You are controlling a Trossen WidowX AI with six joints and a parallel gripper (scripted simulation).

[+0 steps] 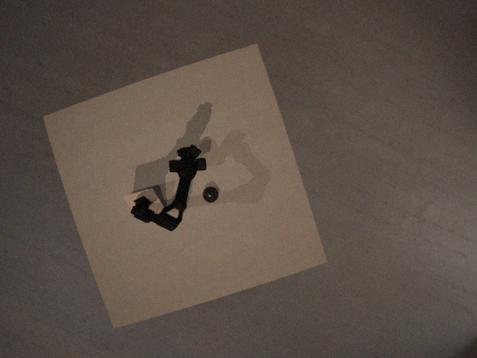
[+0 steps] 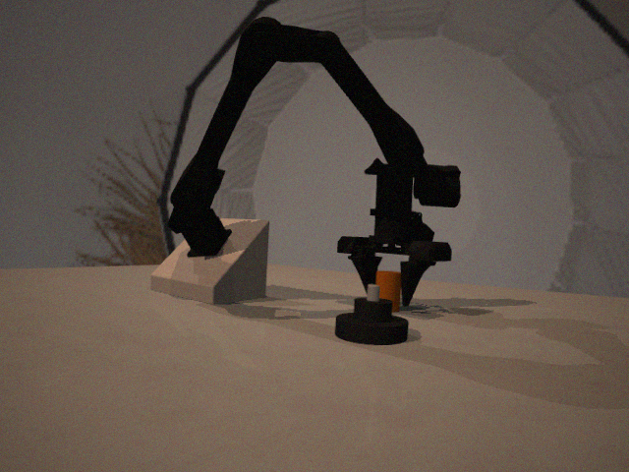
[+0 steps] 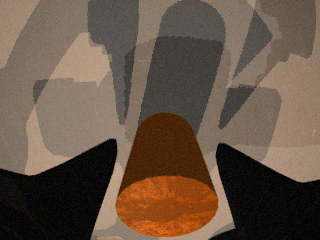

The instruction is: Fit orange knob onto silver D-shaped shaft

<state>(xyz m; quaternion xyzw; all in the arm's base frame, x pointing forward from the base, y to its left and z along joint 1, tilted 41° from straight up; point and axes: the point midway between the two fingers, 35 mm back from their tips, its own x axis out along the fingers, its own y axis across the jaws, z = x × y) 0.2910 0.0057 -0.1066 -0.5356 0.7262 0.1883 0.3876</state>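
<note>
Now: gripper tip 3 cm short of the black round pedestal, 19 cm to the left of it and 2 cm below it. The rest, counted from my gripper tip: orange knob (3 cm above).
</note>
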